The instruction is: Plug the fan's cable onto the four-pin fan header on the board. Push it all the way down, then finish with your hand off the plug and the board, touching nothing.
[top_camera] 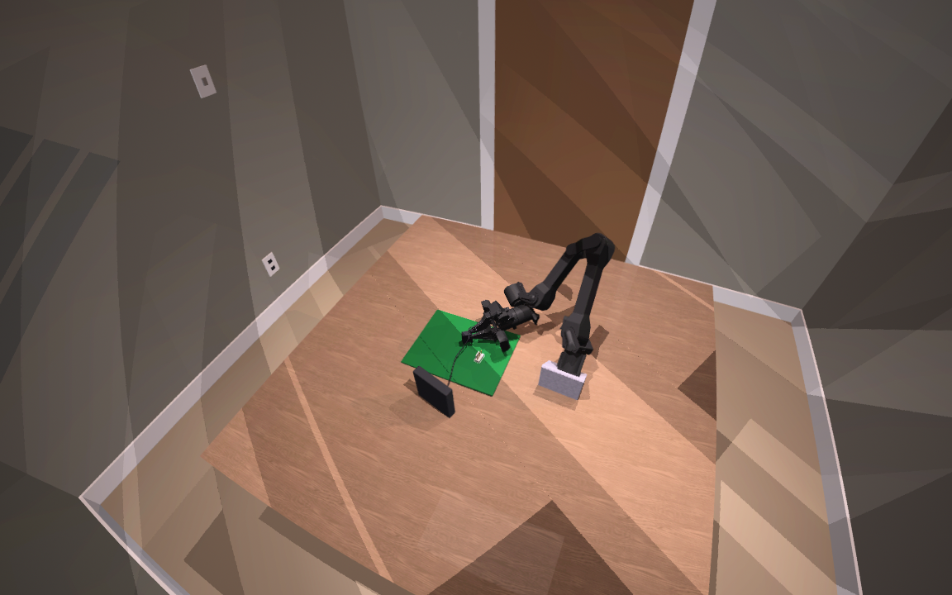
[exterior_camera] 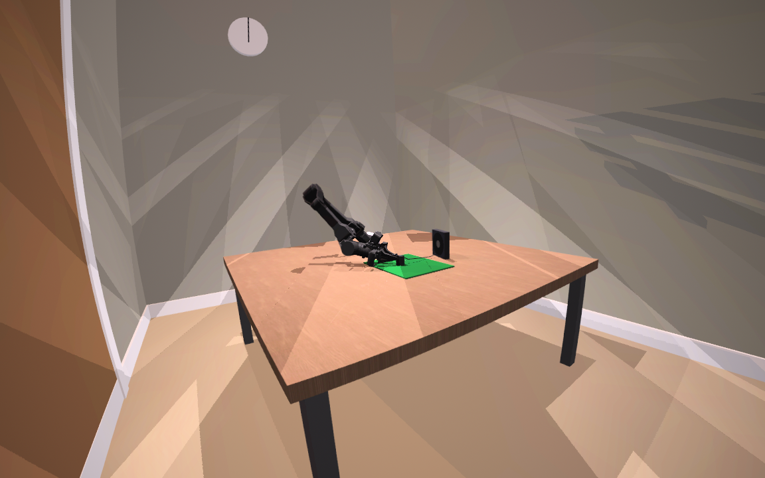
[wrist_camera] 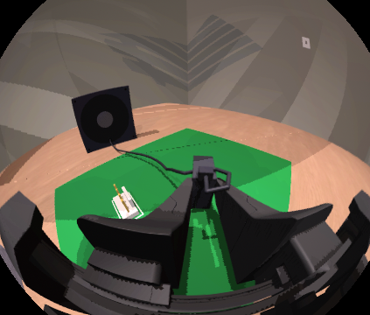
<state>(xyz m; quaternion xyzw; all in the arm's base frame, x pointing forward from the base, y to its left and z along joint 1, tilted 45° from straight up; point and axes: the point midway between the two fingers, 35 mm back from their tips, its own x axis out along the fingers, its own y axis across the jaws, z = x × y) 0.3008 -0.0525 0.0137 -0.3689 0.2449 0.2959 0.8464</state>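
Now: gripper tip 10 mm short of the black plug, 10 mm to the right of it and 10 mm above it. The rest, counted from my gripper tip: black fan 20 mm behind, 230 mm to the left, 30 mm above; then green board 10 mm ahead, 40 mm to the left, 50 mm below.
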